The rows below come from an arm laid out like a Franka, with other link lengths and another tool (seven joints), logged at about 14 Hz.
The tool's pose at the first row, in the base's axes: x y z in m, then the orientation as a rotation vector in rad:
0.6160 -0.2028 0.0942 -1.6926 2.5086 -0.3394
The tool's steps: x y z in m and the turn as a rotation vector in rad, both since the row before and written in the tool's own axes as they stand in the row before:
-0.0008 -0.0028 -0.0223 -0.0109 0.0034 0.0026
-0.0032 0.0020 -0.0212 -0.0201 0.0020 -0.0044
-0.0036 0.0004 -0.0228 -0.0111 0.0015 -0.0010
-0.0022 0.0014 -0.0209 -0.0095 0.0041 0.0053
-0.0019 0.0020 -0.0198 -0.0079 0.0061 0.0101
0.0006 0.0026 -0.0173 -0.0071 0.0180 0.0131
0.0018 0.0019 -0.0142 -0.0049 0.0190 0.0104
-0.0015 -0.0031 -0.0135 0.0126 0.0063 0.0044
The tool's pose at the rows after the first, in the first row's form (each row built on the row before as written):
0.6143 -0.2002 0.1165 -1.6940 2.5194 -0.3293
0.6096 -0.1938 0.1365 -1.7074 2.5293 -0.3072
0.6067 -0.1875 0.1585 -1.7130 2.5361 -0.2952
0.6029 -0.1824 0.1786 -1.7104 2.5486 -0.2871
0.5988 -0.1775 0.1975 -1.7014 2.5653 -0.2825
0.5937 -0.1749 0.2141 -1.6915 2.5922 -0.2898
0.5894 -0.1738 0.2278 -1.6846 2.6164 -0.3009
0.5912 -0.1716 0.2414 -1.6767 2.6166 -0.3224

